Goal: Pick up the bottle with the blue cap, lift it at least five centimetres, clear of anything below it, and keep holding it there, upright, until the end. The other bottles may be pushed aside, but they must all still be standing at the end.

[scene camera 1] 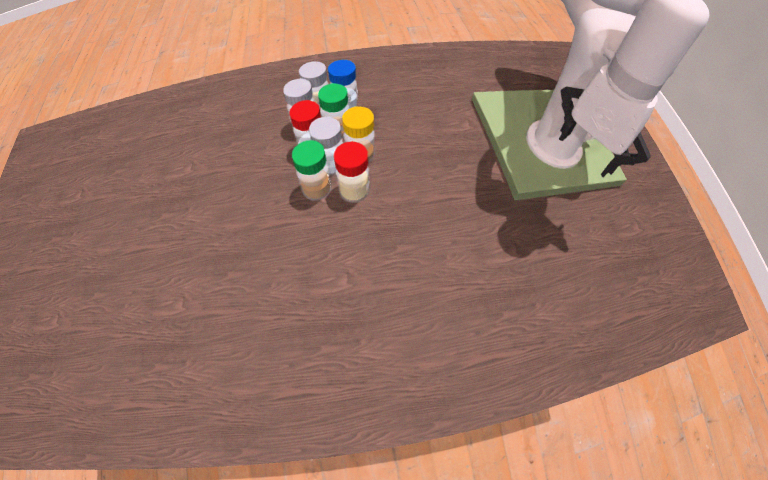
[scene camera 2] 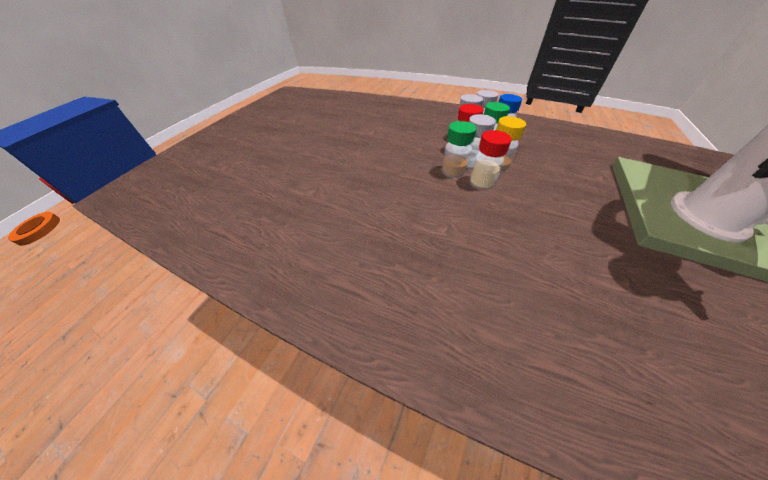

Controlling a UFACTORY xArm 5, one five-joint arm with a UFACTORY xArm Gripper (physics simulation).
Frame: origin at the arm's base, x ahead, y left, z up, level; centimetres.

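Seen in the pictures: gripper, fingertip midpoint: (scene camera 1: pixel 584 154); arm's base, origin of the base link: (scene camera 1: pixel 554 144) (scene camera 2: pixel 707 216).
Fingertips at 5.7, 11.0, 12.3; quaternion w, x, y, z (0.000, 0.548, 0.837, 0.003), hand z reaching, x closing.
Note:
Offsets run from my fingertips to a thing's top centre, as dx, dy, dz. Level surfaces: height alone.
The bottle with the blue cap @(+32.8, -34.9, -4.3) (scene camera 1: pixel 342 73) (scene camera 2: pixel 510 103) stands upright at the back right of the cluster, partly hidden by the bottle with a green cap @(+36.1, -28.0, -4.3) (scene camera 1: pixel 333 98) (scene camera 2: pixel 496 112) in front of it. A grey-capped bottle @(+38.5, -36.4, -4.3) (scene camera 1: pixel 312 74) (scene camera 2: pixel 487 97) stands beside it on the left. My gripper (scene camera 1: pixel 585 155) is open and empty, high above the green base plate at the right in scene camera 1, well apart from the bottles. In scene camera 2 a small dark part of it shows at the right edge.
Upright in the cluster are also a yellow-capped bottle @(+33.3, -20.2, -4.3) (scene camera 1: pixel 358 124) (scene camera 2: pixel 510 129), a front red-capped one @(+36.4, -12.5, -4.3) (scene camera 1: pixel 351 161) (scene camera 2: pixel 494 144), a front green-capped one @(+43.0, -15.0, -4.3) (scene camera 1: pixel 309 158) (scene camera 2: pixel 461 134) and several more. The green base plate (scene camera 1: pixel 498 124) (scene camera 2: pixel 634 209) lies right of them. The table @(dz -14.8) (scene camera 1: pixel 339 316) (scene camera 2: pixel 396 271) extends in front.

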